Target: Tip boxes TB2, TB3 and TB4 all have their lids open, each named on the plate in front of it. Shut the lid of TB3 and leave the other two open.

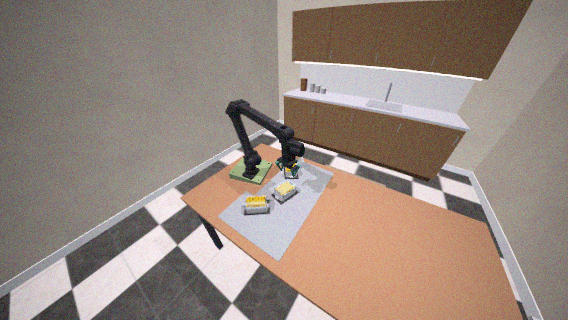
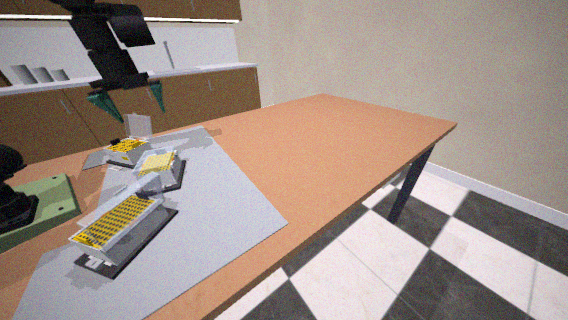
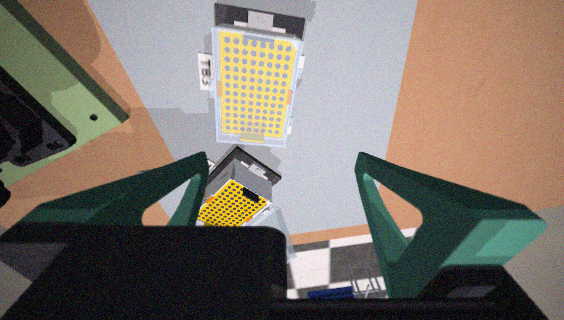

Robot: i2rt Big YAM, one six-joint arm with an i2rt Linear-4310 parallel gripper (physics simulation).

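Places are measured from the arm's base along level axes (x ahead, y left, z up), in millimetres.
Pixels of known places: gripper, fingertip midpoint: (image 1: 287, 173) (image 2: 144, 117) (image 3: 282, 160); arm's base at its link origin: (image 1: 251, 173) (image 2: 7, 219) (image 3: 10, 115).
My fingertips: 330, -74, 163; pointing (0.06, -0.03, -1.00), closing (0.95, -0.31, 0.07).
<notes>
For each thing: its top centre in the pictures, then the offset to it from my fingertips, as dx, dy, dz. Level surfaces: height alone.
- Box TB3 at its top centre: (image 3: 243, 97) (image 2: 150, 158) (image 1: 283, 184) -31, +11, -116
- Box TB2 at its top centre: (image 2: 122, 145) (image 1: 289, 165) -76, +227, -128
- grey mat at its surface level: dz -194
- wooden table at its surface level: dz -197
Box TB3 (image 1: 285, 191) (image 2: 157, 164) (image 3: 255, 85) is the middle box; its clear lid lies down over the pale-looking yellow rack. Its name plate (image 3: 205, 71) reads TB3. Box TB2 (image 1: 291, 175) (image 2: 125, 148) (image 3: 234, 202) is at the far end, with its clear lid (image 2: 138, 125) (image 3: 276, 225) standing up. The nearest box, TB4 (image 1: 256, 204) (image 2: 117, 221), has its clear lid raised; its plate is not readable. My gripper (image 1: 289, 169) (image 2: 142, 117) (image 3: 282, 160) is open and empty, raised above the mat's far end near TB2, apart from TB3.
The boxes stand on a grey mat (image 1: 280, 240) (image 2: 220, 210) (image 3: 345, 100) on the wooden table (image 1: 400, 225) (image 2: 320, 145) (image 3: 480, 100). The arm's green base plate (image 1: 237, 175) (image 2: 62, 192) (image 3: 65, 90) is beside the mat. Kitchen cabinets stand behind the table.
</notes>
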